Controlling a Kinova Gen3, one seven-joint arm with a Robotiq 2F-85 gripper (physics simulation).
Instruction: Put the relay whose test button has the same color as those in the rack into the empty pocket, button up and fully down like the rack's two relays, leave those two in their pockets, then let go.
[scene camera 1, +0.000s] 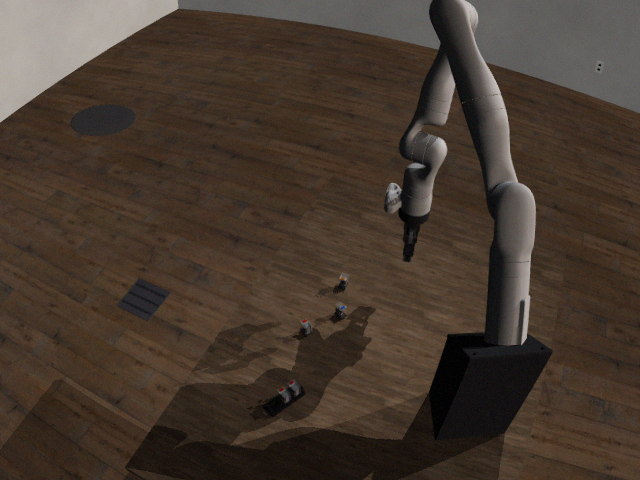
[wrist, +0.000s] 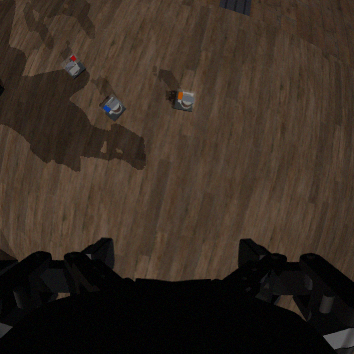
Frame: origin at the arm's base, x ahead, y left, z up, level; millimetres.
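Where they show: gripper, fingertip midpoint: (scene camera 1: 408, 247) (wrist: 175, 253); arm's base at its link origin: (scene camera 1: 504, 339).
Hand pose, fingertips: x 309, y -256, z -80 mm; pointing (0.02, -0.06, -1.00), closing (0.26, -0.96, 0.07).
Note:
Things, the pixels of their top centre, and the offset from my fingertips. "pt": a spot on its surface instead.
- black rack at a spot on its surface: (scene camera 1: 270, 409) pt dx +142, dy +481, dz -183 mm
- loose relay with a red button, top centre: (wrist: 69, 61) (scene camera 1: 306, 322) dx +180, dy +214, dz -162 mm
- relay with a blue button, top centre: (wrist: 110, 103) (scene camera 1: 341, 305) dx +124, dy +121, dz -162 mm
- relay with an orange button, top centre: (wrist: 185, 96) (scene camera 1: 343, 276) dx +161, dy +21, dz -162 mm
A black rack (scene camera 1: 270, 409) holds two upright relays with red buttons, one relay (scene camera 1: 283, 395) near its middle and one relay (scene camera 1: 294, 387) at its right end; its left end shows no relay. A loose relay with a red button (scene camera 1: 306, 327) (wrist: 74, 67) stands on the floor behind the rack. A relay with a blue button (scene camera 1: 339, 311) (wrist: 114, 107) and a relay with an orange button (scene camera 1: 343, 282) (wrist: 185, 101) stand farther back. My gripper (scene camera 1: 407, 259) (wrist: 175, 253) is open and empty, high above the floor, to the right of the loose relays in the scene view.
The arm's black base block (scene camera 1: 488, 387) stands at the right. A dark ribbed floor plate (scene camera 1: 143, 298) (wrist: 236, 6) lies at the left in the scene view, and a dark round disc (scene camera 1: 102, 119) lies farther back. The arm's shadow falls around the rack.

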